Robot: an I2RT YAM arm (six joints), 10 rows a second.
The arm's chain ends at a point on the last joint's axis. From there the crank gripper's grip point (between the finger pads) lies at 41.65 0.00 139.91 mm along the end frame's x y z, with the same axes.
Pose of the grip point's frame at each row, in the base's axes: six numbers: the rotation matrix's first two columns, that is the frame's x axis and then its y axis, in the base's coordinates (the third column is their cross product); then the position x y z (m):
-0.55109 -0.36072 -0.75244 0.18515 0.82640 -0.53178 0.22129 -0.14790 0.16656
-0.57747 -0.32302 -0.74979 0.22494 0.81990 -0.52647 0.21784 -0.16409 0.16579
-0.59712 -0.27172 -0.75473 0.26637 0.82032 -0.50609 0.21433 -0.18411 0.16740
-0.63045 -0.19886 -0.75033 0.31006 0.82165 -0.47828 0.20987 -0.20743 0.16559
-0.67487 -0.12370 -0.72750 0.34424 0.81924 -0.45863 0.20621 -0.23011 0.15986
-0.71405 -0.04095 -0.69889 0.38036 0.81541 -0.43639 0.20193 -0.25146 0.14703
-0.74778 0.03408 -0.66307 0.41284 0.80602 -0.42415 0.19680 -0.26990 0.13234
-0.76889 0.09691 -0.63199 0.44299 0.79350 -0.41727 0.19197 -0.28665 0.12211
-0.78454 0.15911 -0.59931 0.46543 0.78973 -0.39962 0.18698 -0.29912 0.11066
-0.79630 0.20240 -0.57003 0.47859 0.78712 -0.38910 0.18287 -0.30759 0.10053
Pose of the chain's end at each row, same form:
-0.55109 -0.36072 -0.75244 0.18515 0.82640 -0.53178 0.13041 -0.07238 0.25227
-0.57747 -0.32302 -0.74979 0.22494 0.81990 -0.52647 0.13209 -0.08450 0.25310
-0.59712 -0.27172 -0.75473 0.26637 0.82032 -0.50609 0.13334 -0.10239 0.25724
-0.63045 -0.19886 -0.75033 0.31006 0.82165 -0.47828 0.13657 -0.12441 0.26069
-0.67487 -0.12370 -0.72750 0.34424 0.81924 -0.45863 0.14299 -0.14662 0.26156
-0.71405 -0.04095 -0.69889 0.38036 0.81541 -0.43639 0.14944 -0.16897 0.25542
-0.74778 0.03408 -0.66307 0.41284 0.80602 -0.42415 0.15519 -0.18864 0.24625
-0.76889 0.09691 -0.63199 0.44299 0.79350 -0.41727 0.15949 -0.20663 0.23980
-0.78454 0.15911 -0.59931 0.46543 0.78973 -0.39962 0.16233 -0.22286 0.23267
-0.79630 0.20240 -0.57003 0.47859 0.78712 -0.38910 0.16428 -0.23450 0.22552

